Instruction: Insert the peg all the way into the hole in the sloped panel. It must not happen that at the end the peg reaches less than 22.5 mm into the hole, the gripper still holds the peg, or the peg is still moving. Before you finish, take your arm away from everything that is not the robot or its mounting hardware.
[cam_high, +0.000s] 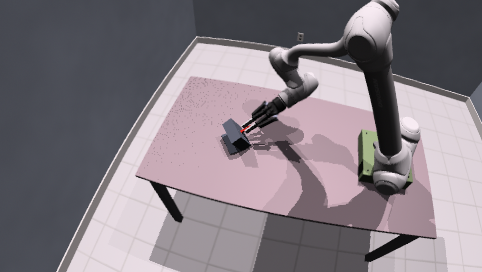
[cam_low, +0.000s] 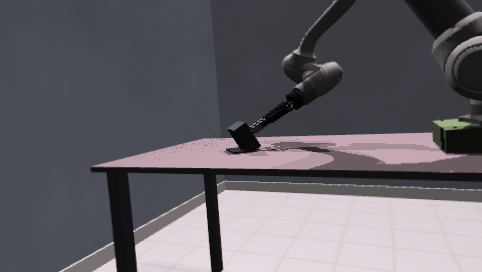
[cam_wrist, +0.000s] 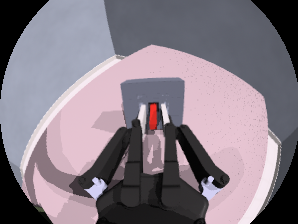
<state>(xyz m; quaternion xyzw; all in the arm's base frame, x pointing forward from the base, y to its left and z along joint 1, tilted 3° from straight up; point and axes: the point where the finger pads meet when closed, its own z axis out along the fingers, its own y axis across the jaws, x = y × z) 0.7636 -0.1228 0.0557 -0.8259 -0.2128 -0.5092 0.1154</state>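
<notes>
My hand is 20 mm short of the red peg, 10 mm to the right of it and 20 mm above it.
</notes>
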